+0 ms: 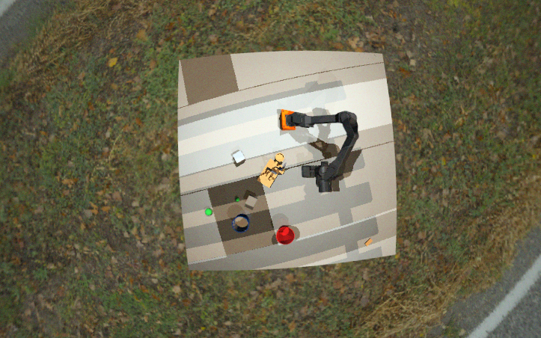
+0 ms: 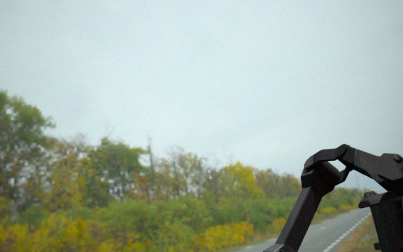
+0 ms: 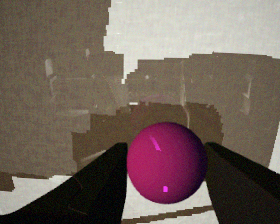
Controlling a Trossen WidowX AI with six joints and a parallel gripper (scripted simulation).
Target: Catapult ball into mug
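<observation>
Right now the catapult is 22 cm to the right of my gripper tip, 4 cm behind it and 4 cm above it. Round my gripper tip: magenta ball (1 cm above); then blue mug (44 cm to the right, 24 cm ahead, 1 cm above); then red mug (32 cm ahead, 21 cm to the right, 2 cm above).
</observation>
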